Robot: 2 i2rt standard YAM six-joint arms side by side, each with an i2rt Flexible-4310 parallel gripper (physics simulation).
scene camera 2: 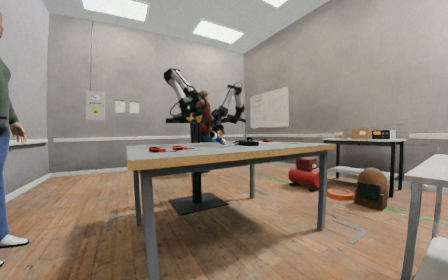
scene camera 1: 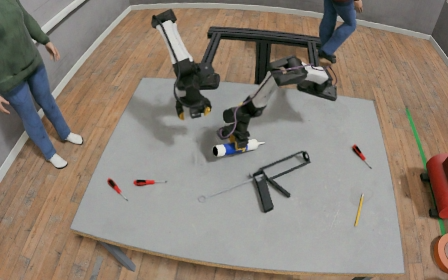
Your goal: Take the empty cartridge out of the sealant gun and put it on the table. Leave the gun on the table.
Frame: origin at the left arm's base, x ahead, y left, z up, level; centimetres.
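Seen in the pictures: left gripper, fingertip midpoint: (scene camera 2: 217,138) (scene camera 1: 234,147); right gripper, fingertip midpoint: (scene camera 2: 194,122); left arm's base at its link origin: (scene camera 2: 236,117) (scene camera 1: 318,87).
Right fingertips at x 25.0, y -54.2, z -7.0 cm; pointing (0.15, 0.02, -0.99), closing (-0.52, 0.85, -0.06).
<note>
Pixels of each thing's top centre, then the offset from my right fingertips to it. "pt": a spot on its surface instead.
- black sealant gun at a spot on its surface: (scene camera 1: 263,192) (scene camera 2: 248,141) pt dx +22.5, dy +35.2, dz -15.8 cm
- red screwdriver at its top centre: (scene camera 1: 363,154) dx -7.7, dy +83.8, dz -16.2 cm
- yellow pencil at its top centre: (scene camera 1: 359,208) dx +23.0, dy +80.9, dz -18.4 cm
The white and blue cartridge (scene camera 1: 230,149) (scene camera 2: 218,137) is out of the gun and is tilted, its nozzle end lower in scene camera 2, low over the table (scene camera 1: 150,225) (scene camera 2: 230,156). My left gripper (scene camera 1: 240,144) (scene camera 2: 218,132) is shut on the cartridge around its middle. The black sealant gun (scene camera 1: 263,192) (scene camera 2: 247,143) lies on the table, its frame pointing to the upper right and its rod to the left in scene camera 1. My right gripper (scene camera 1: 194,114) (scene camera 2: 194,118) is open and empty, raised above the back of the table.
Two red screwdrivers (scene camera 1: 114,185) (scene camera 1: 144,183) lie at the left of the table, another red screwdriver (scene camera 1: 358,151) at the right. A yellow pencil (scene camera 1: 359,210) lies near the right edge. A black stand (scene camera 1: 262,62) is behind the table. Two people stand nearby.
</note>
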